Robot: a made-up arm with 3 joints. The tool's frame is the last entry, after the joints.
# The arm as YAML. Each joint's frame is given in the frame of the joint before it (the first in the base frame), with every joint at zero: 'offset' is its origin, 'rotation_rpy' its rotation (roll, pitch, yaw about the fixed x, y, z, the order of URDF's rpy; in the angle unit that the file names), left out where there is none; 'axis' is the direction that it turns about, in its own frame. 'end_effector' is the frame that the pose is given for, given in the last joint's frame.
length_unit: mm
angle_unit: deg
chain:
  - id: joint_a
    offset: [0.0, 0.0, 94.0]
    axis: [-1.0, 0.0, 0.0]
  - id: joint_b
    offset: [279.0, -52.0, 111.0]
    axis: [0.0, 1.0, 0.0]
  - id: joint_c
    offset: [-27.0, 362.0, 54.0]
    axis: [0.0, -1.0, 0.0]
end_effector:
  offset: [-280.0, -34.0, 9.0]
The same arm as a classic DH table. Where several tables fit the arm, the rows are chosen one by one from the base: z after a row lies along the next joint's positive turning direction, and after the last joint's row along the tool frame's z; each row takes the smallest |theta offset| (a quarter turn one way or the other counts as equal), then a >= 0, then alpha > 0; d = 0 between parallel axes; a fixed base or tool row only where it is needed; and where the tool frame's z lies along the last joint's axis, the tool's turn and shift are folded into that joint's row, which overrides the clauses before.
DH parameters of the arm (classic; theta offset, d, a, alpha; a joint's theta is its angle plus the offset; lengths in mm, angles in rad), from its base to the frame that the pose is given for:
base (fixed): -1.5708 94.0 0.0 1.5708
joint_a: 1.5708 -279.0 111.0 -1.5708
joint_b: -0.4636 0.0 60.4 3.1416
joint_c: 1.1071 -276.0 280.0 1.5708
tool (fixed): 3.1416 9.0 0.0 0.0000

